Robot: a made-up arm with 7 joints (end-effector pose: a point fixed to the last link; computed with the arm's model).
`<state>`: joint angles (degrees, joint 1 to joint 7).
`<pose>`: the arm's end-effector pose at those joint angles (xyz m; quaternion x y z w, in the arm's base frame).
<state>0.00 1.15 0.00 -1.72 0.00 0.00 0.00</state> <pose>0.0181 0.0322 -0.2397 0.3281 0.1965 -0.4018 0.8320</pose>
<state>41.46 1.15 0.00 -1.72 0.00 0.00 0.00</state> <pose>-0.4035 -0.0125 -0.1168 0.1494 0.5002 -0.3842 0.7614</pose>
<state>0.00 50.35 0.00 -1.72 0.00 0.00 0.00</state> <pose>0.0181 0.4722 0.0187 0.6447 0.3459 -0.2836 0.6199</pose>
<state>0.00 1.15 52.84 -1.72 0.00 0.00 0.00</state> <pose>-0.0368 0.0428 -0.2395 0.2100 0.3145 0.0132 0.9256</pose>
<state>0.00 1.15 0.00 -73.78 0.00 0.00 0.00</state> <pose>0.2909 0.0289 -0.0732 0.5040 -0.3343 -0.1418 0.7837</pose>
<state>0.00 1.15 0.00 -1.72 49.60 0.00 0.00</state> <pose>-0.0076 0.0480 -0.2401 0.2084 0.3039 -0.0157 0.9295</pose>
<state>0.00 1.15 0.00 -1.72 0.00 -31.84 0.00</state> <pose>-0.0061 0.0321 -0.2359 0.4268 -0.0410 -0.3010 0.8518</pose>
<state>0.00 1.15 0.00 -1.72 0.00 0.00 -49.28</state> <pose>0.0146 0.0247 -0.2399 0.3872 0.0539 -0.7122 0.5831</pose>
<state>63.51 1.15 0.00 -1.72 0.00 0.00 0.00</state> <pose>-0.5600 -0.0740 0.0522 0.0449 0.6376 -0.3542 0.6826</pose>
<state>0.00 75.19 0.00 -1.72 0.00 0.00 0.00</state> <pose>0.0181 0.5733 0.2622 0.7629 0.3988 -0.2025 0.4667</pose>
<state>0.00 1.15 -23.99 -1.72 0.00 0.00 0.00</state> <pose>0.0351 0.0124 -0.2401 0.3601 0.1275 -0.5673 0.7295</pose>
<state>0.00 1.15 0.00 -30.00 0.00 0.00 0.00</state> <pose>0.1490 0.0318 -0.2178 0.4173 -0.0143 -0.3136 0.8528</pose>
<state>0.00 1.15 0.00 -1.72 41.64 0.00 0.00</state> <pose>-0.0027 0.0471 -0.2400 0.2309 0.2900 -0.0798 0.9253</pose>
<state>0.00 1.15 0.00 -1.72 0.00 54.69 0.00</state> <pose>0.0433 0.0329 -0.2721 0.1051 0.5597 -0.5000 0.6525</pose>
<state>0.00 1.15 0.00 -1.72 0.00 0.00 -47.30</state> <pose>0.0149 0.0249 -0.2399 0.3861 0.0600 -0.7019 0.5955</pose>
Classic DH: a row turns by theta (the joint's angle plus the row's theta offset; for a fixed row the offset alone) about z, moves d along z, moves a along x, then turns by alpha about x. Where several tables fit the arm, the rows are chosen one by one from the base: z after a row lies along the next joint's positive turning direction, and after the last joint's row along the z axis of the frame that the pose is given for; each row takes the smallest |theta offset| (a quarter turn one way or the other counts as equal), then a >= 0, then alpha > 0; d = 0 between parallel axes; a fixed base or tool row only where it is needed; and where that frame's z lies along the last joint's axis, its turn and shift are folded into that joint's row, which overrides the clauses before.
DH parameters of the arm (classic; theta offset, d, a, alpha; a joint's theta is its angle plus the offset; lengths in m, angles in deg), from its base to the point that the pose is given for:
base (fixed): 0 0.4109 -0.02 -70
joint 1: 90 -0.0422 0.0282 90
joint 2: 70 0 0 -90
joint 3: -90 -0.34 0.06 -90
joint 4: 0 0.03 -0.06 90
joint 5: 0 -0.31 0.01 -90
joint 6: 0 0.02 0.01 90
joint 7: 7.02 0.0387 0.0099 44.01
tool (fixed): -59.31 0.0018 0 0

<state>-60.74 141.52 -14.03 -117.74 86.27 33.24 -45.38</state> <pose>0.0618 0.0571 0.8145 0.9212 -0.2162 -0.3213 0.0373</pose>
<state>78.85 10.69 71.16 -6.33 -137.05 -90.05 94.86</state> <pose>-0.6816 -0.0185 0.2682 -0.2936 0.3751 0.1213 0.8709</pose>
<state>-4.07 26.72 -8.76 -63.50 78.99 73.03 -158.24</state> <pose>0.3251 0.2325 -0.0690 0.3416 -0.5590 -0.7541 0.0471</pose>
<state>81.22 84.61 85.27 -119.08 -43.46 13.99 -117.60</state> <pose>0.1339 0.2827 0.5337 -0.1989 -0.4737 0.2586 0.8180</pose>
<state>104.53 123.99 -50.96 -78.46 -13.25 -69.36 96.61</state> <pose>-0.2007 0.5141 0.3666 -0.2566 0.6059 -0.3433 0.6702</pose>
